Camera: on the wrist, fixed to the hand. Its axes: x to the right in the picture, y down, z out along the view.
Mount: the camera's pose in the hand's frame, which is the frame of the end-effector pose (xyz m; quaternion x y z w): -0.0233 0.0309 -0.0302 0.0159 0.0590 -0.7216 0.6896
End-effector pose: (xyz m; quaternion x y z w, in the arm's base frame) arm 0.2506 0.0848 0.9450 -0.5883 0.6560 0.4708 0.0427
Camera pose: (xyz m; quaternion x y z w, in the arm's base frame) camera 0.2476 0.0775 0.9935 -0.9062 0.0379 0.2487 0.3398
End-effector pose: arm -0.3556 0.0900 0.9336 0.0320 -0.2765 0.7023 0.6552
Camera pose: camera -0.3718 0.0823 0.8879 0.1906 -0.1178 0.0178 0.9744
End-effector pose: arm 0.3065 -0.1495 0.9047 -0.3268 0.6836 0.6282 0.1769
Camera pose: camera 0.3078 -0.1738 0.9473 -0.7529 0.2560 0.2754 0.5402
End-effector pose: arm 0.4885 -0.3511 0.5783 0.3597 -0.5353 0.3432 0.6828
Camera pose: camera 0.4723 -0.3115 0.5543 0.6250 -0.0638 -0.2263 0.7444
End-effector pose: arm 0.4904 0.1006 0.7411 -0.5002 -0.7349 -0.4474 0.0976
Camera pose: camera 0.5178 0.0658 0.7622 -0.2133 0.8691 0.3968 0.2042
